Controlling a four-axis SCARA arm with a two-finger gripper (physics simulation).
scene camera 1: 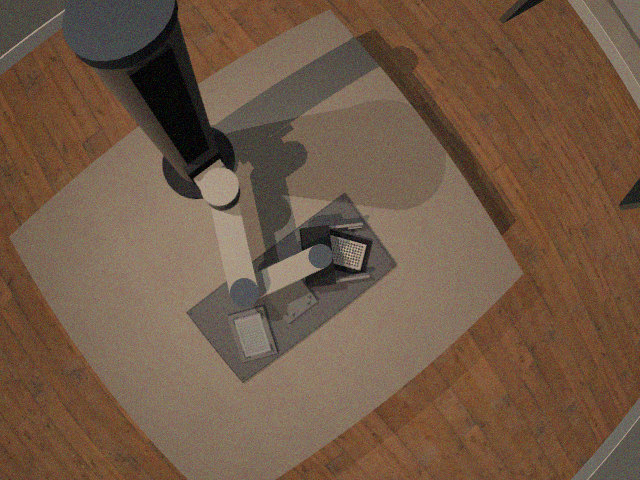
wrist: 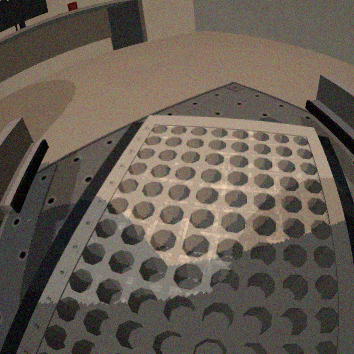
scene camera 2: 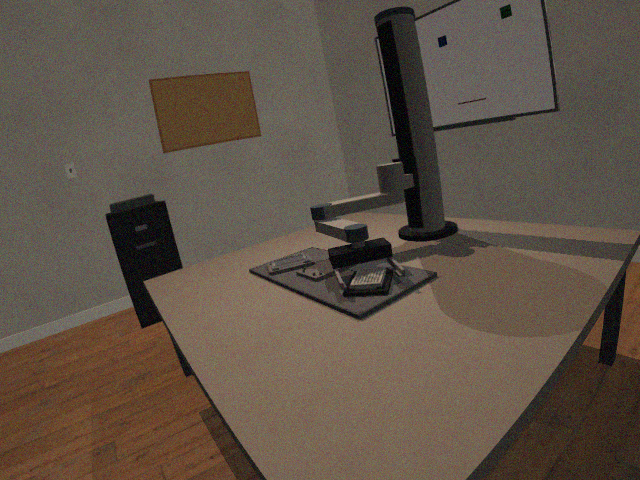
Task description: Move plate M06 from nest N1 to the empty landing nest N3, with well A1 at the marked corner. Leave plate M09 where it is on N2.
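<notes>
A white well plate (scene camera 1: 351,254) (scene camera 2: 368,277) (wrist: 215,200), probably M06, sits in a black nest (scene camera 1: 369,253) (scene camera 2: 364,293) (wrist: 79,222) at the right end of the board. My gripper (scene camera 1: 350,252) (scene camera 2: 368,273) (wrist: 179,99) is open, with one finger out beside each long side of this plate and gaps between. Its exact height is hard to tell. A pale plate (scene camera 1: 252,333) (scene camera 2: 289,262), probably M09, sits in a grey nest at the other end. Between them is a bare grey nest (scene camera 1: 301,308) (scene camera 2: 314,272), partly under the arm. Plate labels and the A1 mark are unreadable.
The dark board (scene camera 1: 242,369) (scene camera 2: 359,313) lies on the beige table (scene camera 1: 413,320) (scene camera 2: 361,382). The arm's column (scene camera 1: 149,87) (scene camera 2: 418,124) stands behind it. The forearm (scene camera 1: 289,271) (scene camera 2: 338,225) passes over the board between the two plates.
</notes>
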